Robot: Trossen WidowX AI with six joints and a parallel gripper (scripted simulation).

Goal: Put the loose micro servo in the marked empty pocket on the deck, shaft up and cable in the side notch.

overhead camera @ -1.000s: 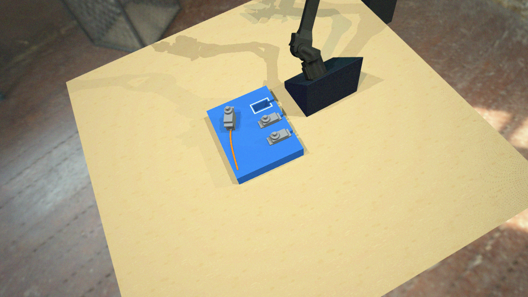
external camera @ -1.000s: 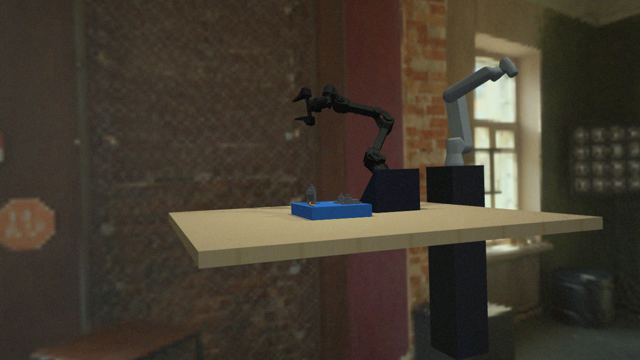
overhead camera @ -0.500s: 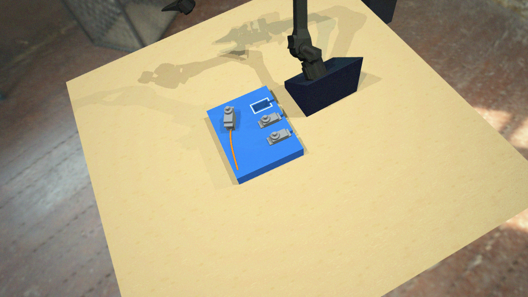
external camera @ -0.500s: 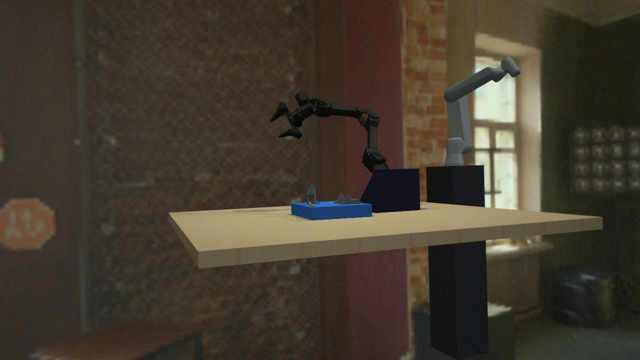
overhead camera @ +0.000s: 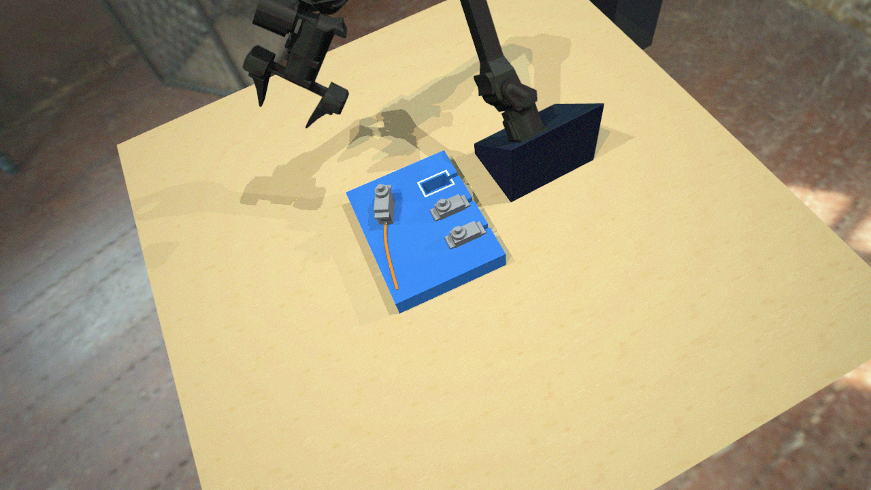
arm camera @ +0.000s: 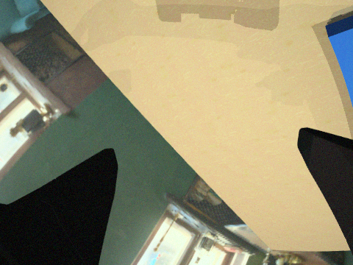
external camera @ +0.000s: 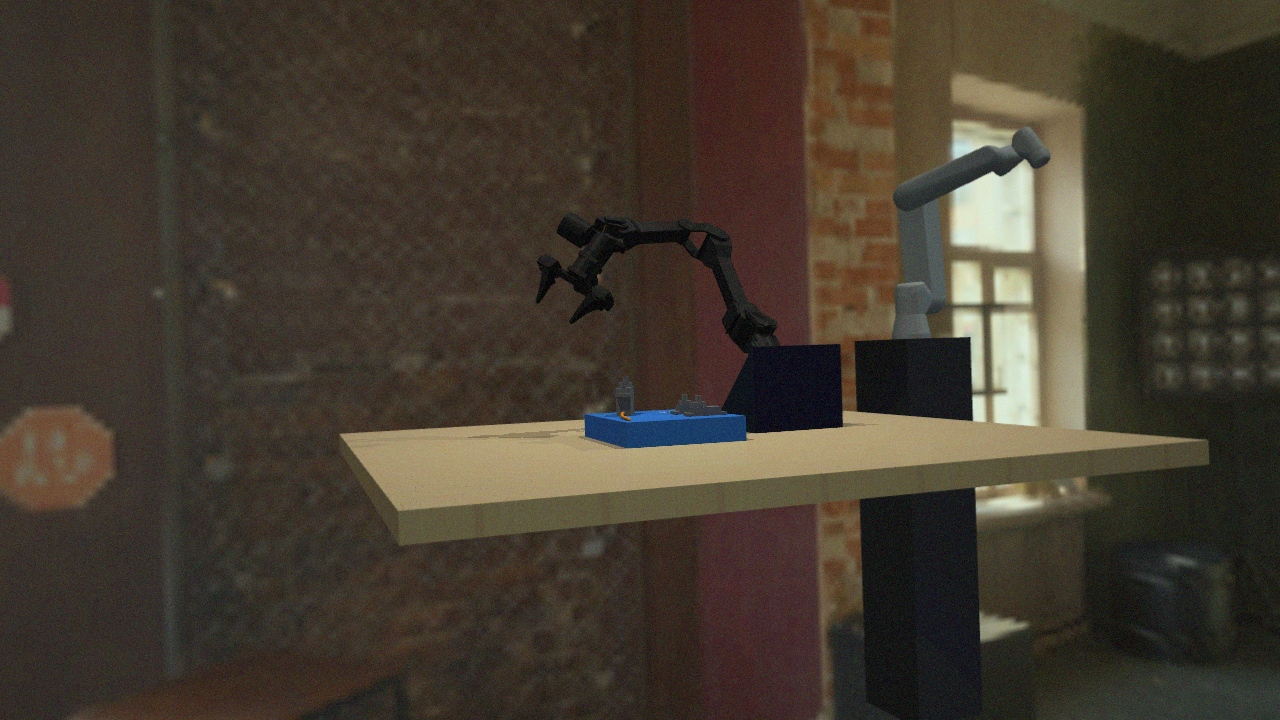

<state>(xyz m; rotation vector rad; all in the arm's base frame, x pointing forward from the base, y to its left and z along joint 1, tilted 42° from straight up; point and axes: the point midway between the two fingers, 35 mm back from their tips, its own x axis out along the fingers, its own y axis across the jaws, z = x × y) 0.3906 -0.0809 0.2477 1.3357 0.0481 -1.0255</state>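
The blue deck lies 240 mm below my gripper tip, 220 mm to the left of it and 100 mm behind it.
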